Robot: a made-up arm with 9 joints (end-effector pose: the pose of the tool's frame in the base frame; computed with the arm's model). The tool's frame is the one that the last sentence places.
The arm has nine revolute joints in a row. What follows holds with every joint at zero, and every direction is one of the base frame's.
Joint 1 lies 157.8 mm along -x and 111 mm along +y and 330.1 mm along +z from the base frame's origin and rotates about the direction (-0.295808, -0.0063, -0.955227).
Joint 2 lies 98.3 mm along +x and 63.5 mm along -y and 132.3 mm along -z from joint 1 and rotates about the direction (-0.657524, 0.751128, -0.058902).
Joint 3 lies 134.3 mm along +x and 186.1 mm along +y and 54.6 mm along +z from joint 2 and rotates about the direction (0.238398, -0.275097, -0.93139).
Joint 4 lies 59.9 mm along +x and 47.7 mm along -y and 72.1 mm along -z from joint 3 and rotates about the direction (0.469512, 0.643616, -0.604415).
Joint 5 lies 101.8 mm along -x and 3 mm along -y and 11.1 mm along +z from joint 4 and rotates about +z.
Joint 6 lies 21.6 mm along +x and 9 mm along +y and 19.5 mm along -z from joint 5 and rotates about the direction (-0.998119, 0.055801, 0.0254).
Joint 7 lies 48.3 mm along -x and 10.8 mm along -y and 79.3 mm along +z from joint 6 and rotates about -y.
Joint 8 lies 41.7 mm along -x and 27.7 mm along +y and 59.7 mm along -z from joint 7 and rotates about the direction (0.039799, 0.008, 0.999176).
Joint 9 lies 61.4 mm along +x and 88.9 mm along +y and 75.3 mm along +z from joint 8 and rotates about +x.
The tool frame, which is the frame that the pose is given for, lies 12.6 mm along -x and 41.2 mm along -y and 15.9 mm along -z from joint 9; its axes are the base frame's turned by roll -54.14, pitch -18.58 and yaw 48.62 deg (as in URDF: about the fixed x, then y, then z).
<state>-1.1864 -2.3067 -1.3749 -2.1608 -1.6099 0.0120 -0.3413 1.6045 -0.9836</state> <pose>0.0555 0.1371 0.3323 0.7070 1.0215 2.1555</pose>
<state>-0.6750 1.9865 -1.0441 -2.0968 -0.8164 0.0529 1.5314 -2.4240 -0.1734</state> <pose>0.0542 0.0043 -0.0944 -0.0364 0.5930 0.0835</pose>
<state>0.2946 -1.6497 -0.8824 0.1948 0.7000 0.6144 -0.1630 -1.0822 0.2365</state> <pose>-0.1732 0.0332 0.3619 -1.0142 -2.0868 -0.2672</pose>
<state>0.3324 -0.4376 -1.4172 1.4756 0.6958 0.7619 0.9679 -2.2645 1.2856</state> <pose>0.1603 0.1655 0.4048 -0.1943 -1.2207 -1.1029</pose>
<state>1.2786 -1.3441 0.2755 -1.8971 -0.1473 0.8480 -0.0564 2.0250 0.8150</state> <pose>-0.0901 -0.2172 0.2845 -1.8609 0.6611 0.2971</pose>
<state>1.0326 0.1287 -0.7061 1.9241 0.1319 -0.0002 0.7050 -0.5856 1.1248</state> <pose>0.1688 -0.1908 0.2239 -0.8999 -0.0244 -1.9154</pose>
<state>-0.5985 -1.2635 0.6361 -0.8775 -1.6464 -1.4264 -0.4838 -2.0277 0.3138</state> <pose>-0.0543 0.3271 0.3136 2.3370 0.9861 -0.9415</pose>
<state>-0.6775 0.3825 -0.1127 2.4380 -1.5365 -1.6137 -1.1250 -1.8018 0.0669</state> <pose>0.0854 0.4842 0.2403 0.0200 -1.8070 2.3142</pose>
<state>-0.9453 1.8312 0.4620 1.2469 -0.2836 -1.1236 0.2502 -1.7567 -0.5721</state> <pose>-0.1848 0.2698 0.0548 -0.7208 0.7579 -1.8760</pose>
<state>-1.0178 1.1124 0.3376 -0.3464 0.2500 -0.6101 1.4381 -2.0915 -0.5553</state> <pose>-0.1064 0.2063 0.1247 -0.4600 -0.1555 -0.2855</pose>
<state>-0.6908 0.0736 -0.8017 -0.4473 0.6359 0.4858 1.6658 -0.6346 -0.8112</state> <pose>-0.0096 0.1984 0.2394 0.6872 -2.4504 0.5591</pose>
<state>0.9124 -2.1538 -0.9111 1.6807 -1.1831 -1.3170 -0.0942 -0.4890 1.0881</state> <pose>-0.3834 0.0427 0.4395 1.7584 -1.0973 -2.2756</pose>
